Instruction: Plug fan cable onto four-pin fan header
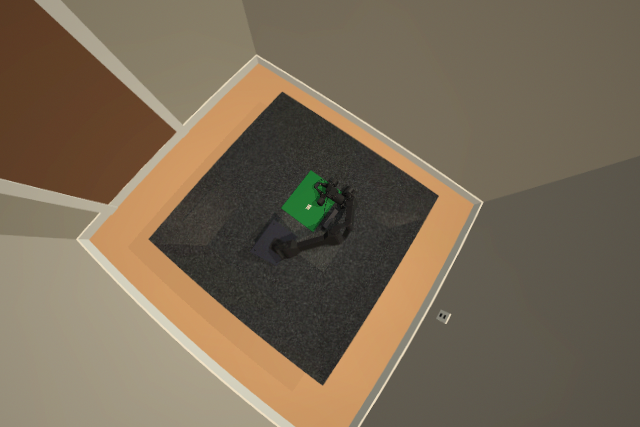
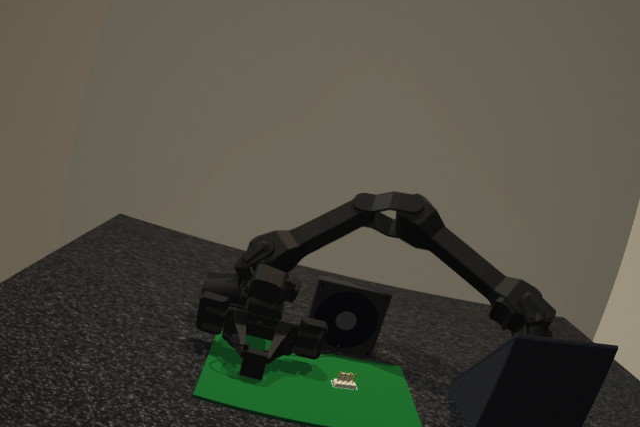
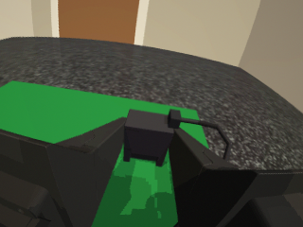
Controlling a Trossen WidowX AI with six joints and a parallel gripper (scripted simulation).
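My gripper tip is 9 cm past the green board, 5 cm above it and 2 cm to the left of it. The rest, counted from my gripper tip: cream four-pin header 14 cm behind, 4 cm below, 3 cm to the right; black fan plug 1 cm below; black fan 17 cm to the right, 15 cm behind, 2 cm above.
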